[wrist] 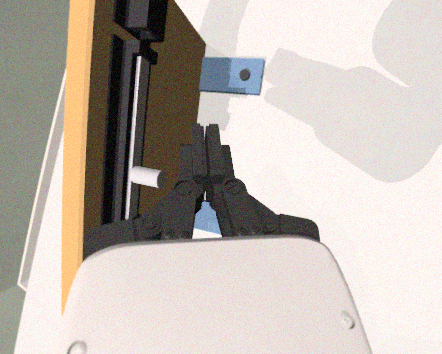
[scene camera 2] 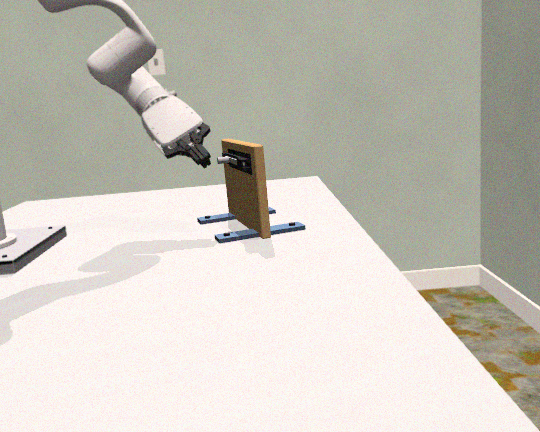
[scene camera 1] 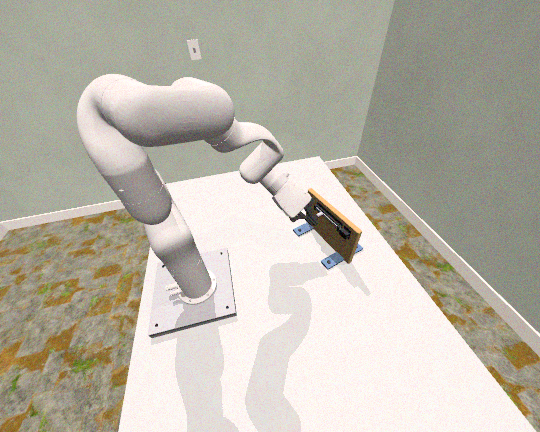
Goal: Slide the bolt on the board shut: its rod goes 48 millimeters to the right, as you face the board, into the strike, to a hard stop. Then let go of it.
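Observation:
The wooden board stands upright with a black bolt housing on its face. The bolt's light rod lies in the housing, and a gap shows between its end and the black strike block. The bolt's pale round knob sticks out from the board. My gripper is shut and empty. Its fingertips are in front of the board, a little apart from the knob's free end in the second scene view. In the wrist view the knob is left of the fingers.
Two blue feet with dark screws carry the board; the foot on the strike side and the other foot reach out over the white table. The arm's base plate is bolted to the table.

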